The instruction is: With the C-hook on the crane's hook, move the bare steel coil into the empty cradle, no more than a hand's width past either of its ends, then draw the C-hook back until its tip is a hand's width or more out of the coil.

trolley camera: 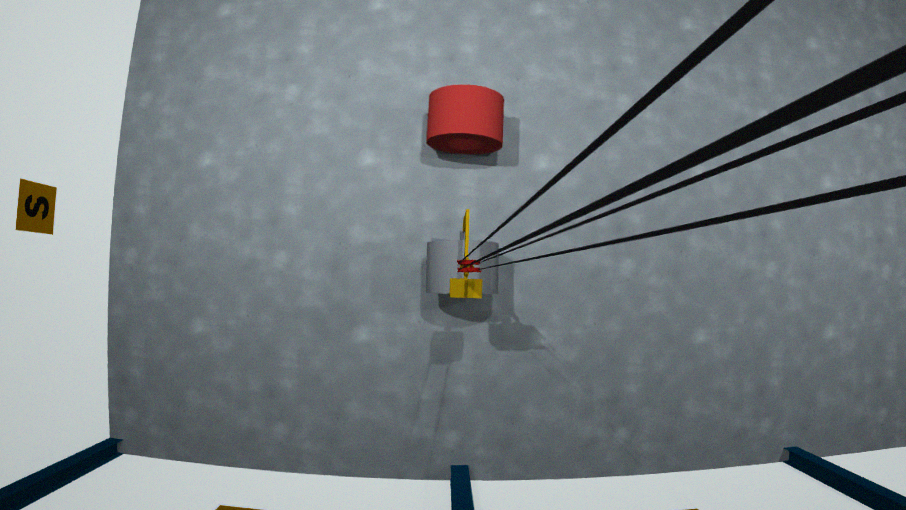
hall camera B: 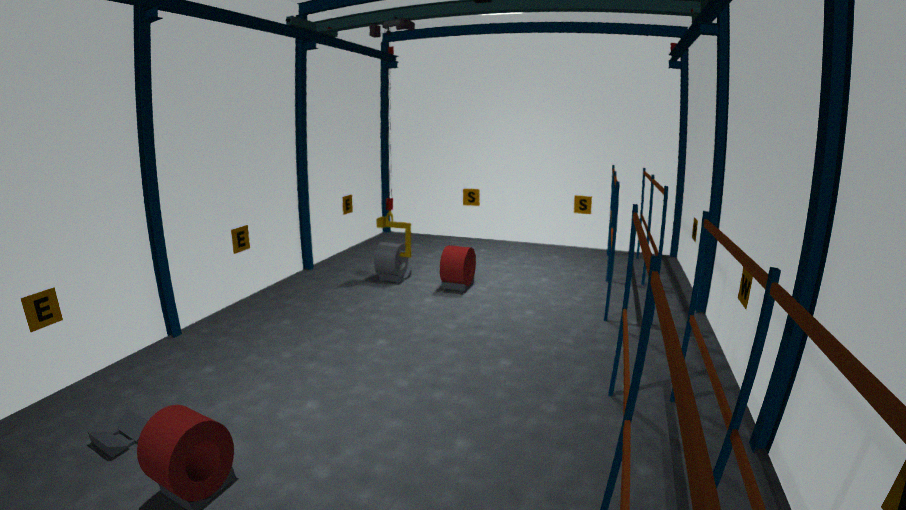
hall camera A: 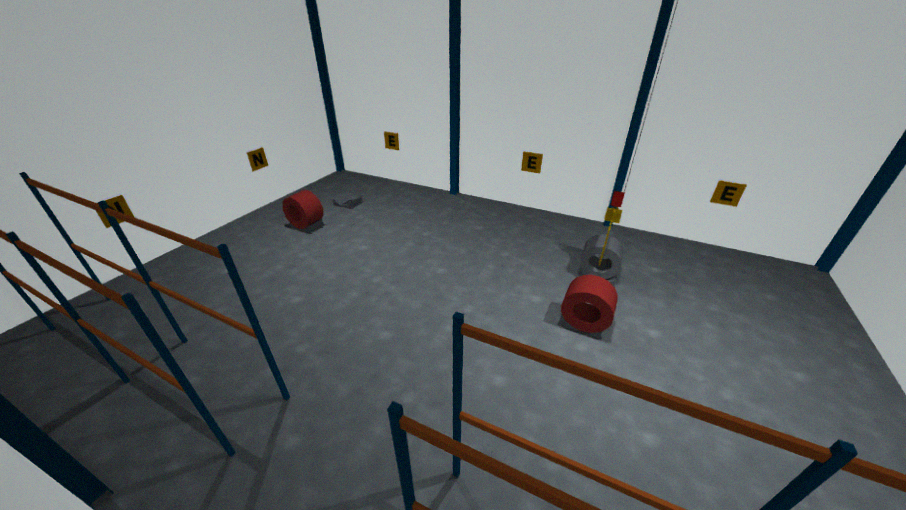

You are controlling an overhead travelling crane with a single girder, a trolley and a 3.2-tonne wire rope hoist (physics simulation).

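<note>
The bare grey steel coil is low over its cradle, which shows beneath it in hall camera B. It looks upright and seated there; any small gap is too small to tell. The yellow C-hook hangs on my crane hook. Its upper arm is above the coil, its back stands off the coil's end facing the red coil, and its lower arm enters the bore. The tip and any contact inside the bore are hidden.
A red coil stands close on the C-hook's back side. Another red coil stands by a bare cradle. Orange-and-blue racks and wall columns are around.
</note>
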